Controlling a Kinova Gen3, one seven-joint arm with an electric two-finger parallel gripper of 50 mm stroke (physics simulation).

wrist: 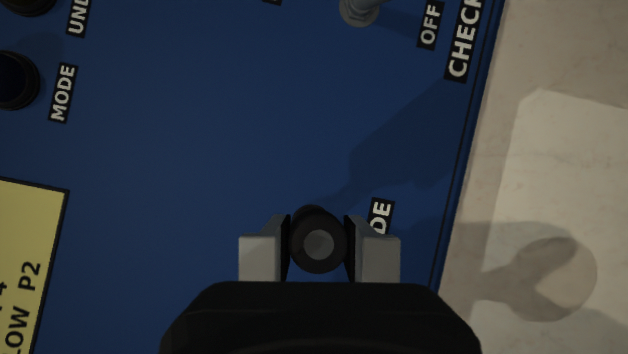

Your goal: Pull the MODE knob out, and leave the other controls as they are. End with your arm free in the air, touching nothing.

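Frame: origin at the arm's base, x ahead, y left, z up, level; metres.
Where they show: gripper, fingertip midpoint: (316,238).
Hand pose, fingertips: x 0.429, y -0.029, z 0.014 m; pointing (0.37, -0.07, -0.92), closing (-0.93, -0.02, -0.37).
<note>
After its pixels a point has its place.
The MODE knob (318,257) {x 0.420, y -0.023, z 0.035 m}, black and round with a grey disc in its centre, stands on the blue panel (200,125) {x 0.497, y -0.084, z 0.015 m} at the lower middle of the wrist view. A darker round part shows just behind its head. Its label (382,215) {x 0.409, y -0.040, z -0.031 m} to the right is partly hidden by a finger, with the letters "DE" showing. My gripper (316,238) {x 0.429, y -0.029, z 0.014 m} is shut on this knob, one pale finger on each side. How far the knob stands out from the panel cannot be told from this view.
A toggle switch (359,12) {x 0.417, y -0.144, z -0.005 m} with an OFF label (430,25) {x 0.385, y -0.143, z -0.032 m} is at the top. A dark round control (15,80) {x 0.566, y -0.099, z 0.064 m} beside another MODE label (63,93) {x 0.558, y -0.097, z 0.047 m} is at the left. A yellow note (25,225) {x 0.576, y -0.029, z 0.049 m} is at lower left. The panel's edge borders a pale surface (560,150) {x 0.312, y -0.084, z -0.108 m} at right.
</note>
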